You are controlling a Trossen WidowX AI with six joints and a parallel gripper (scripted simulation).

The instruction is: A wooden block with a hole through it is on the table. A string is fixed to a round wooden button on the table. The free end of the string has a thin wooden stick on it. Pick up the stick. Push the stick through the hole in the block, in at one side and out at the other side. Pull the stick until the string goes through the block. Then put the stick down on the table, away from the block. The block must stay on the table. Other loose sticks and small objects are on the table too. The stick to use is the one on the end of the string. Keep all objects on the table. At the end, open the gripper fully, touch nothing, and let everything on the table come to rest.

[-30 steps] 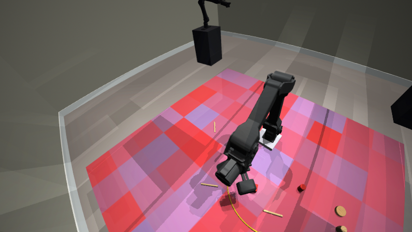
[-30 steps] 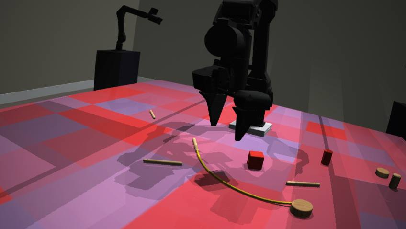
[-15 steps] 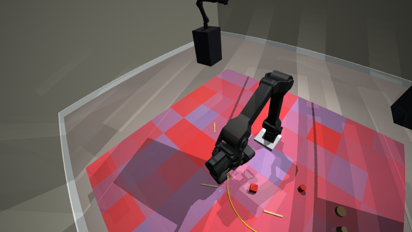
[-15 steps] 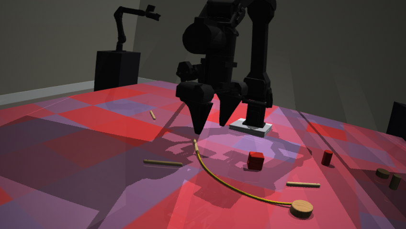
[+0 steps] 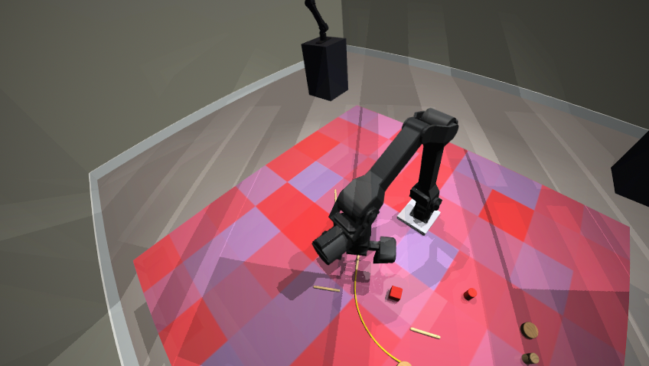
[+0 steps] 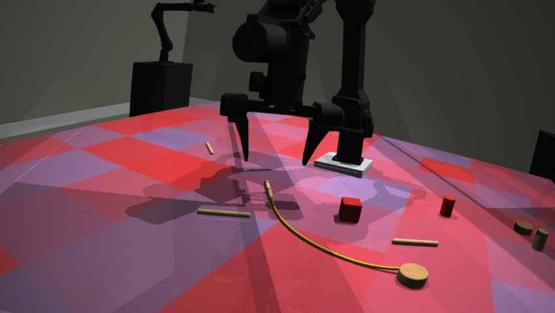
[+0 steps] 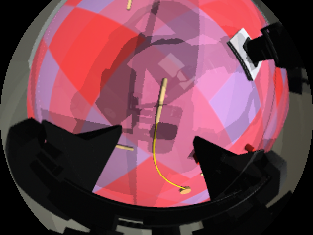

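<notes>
The thin wooden stick lies 1 cm behind my gripper tip, 1 cm to the right of it and 6 cm below it. The rest, counted from my gripper tip: red cylinder (11 cm behind, 30 cm to the left, 4 cm below); red block (13 cm to the left, 5 cm below); round wooden button (15 cm ahead, 25 cm to the left, 5 cm below).
</notes>
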